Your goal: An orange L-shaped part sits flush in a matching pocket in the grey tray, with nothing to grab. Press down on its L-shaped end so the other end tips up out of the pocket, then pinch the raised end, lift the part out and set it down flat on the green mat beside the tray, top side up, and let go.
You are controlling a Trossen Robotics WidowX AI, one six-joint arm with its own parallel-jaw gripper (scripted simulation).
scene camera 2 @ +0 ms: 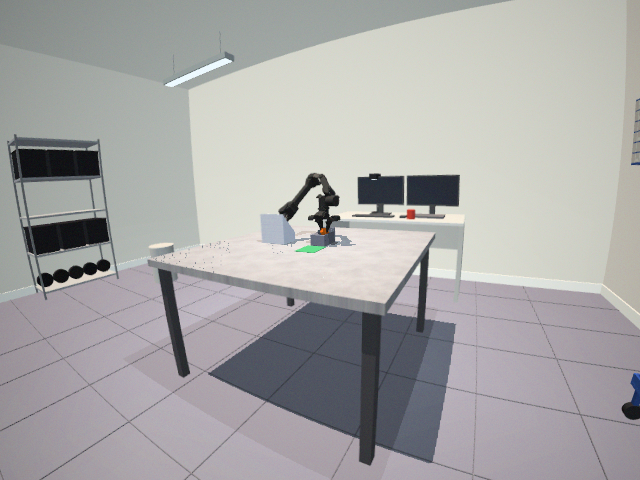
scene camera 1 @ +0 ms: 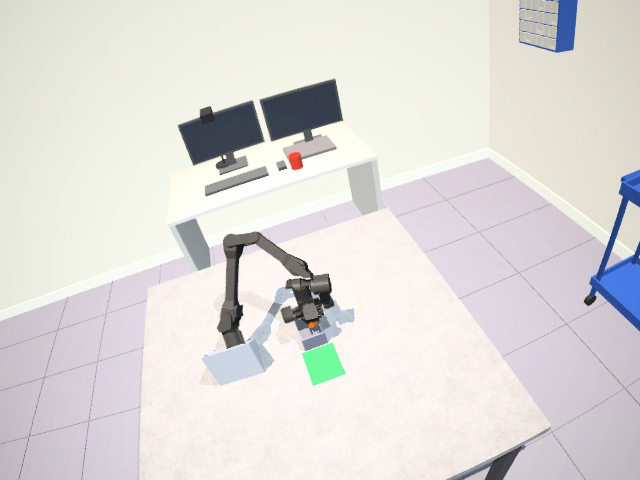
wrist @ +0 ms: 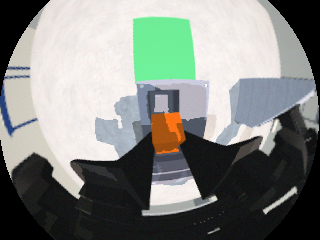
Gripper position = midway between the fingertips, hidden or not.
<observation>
I see my gripper (scene camera 1: 312, 322), an orange L-shaped part (wrist: 167, 131) and a green mat (wrist: 163, 49).
My gripper shows as well in the wrist view (wrist: 165, 133).
</observation>
